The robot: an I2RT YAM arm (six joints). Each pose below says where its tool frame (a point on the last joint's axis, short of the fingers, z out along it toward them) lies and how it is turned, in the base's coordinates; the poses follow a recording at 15 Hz.
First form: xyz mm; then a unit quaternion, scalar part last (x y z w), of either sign.
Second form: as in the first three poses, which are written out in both.
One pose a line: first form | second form
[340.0, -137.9, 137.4, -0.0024, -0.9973, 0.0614, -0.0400] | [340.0, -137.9, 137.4, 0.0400, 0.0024, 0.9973, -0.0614]
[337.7, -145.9, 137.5, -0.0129, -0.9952, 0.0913, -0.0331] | [337.7, -145.9, 137.5, 0.0331, 0.0129, 0.9952, -0.0913]
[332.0, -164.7, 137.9, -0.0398, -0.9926, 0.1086, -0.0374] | [332.0, -164.7, 137.9, 0.0374, 0.0398, 0.9926, -0.1086]
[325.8, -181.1, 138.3, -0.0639, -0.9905, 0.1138, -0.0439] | [325.8, -181.1, 138.3, 0.0439, 0.0639, 0.9905, -0.1138]
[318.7, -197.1, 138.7, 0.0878, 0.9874, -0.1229, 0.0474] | [318.7, -197.1, 138.7, 0.0474, 0.0878, 0.9874, -0.1229]
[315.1, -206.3, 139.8, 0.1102, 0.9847, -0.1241, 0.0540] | [315.1, -206.3, 139.8, 0.0540, 0.1102, 0.9847, -0.1241]
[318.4, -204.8, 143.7, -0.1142, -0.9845, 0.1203, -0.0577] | [318.4, -204.8, 143.7, 0.0577, 0.1142, 0.9845, -0.1203]
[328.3, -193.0, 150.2, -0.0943, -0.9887, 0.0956, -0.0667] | [328.3, -193.0, 150.2, 0.0667, 0.0943, 0.9887, -0.0956]
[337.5, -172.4, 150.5, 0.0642, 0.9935, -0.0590, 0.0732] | [337.5, -172.4, 150.5, 0.0732, 0.0642, 0.9935, -0.0590]
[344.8, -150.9, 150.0, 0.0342, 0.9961, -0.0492, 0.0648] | [344.8, -150.9, 150.0, 0.0648, 0.0342, 0.9961, -0.0492]
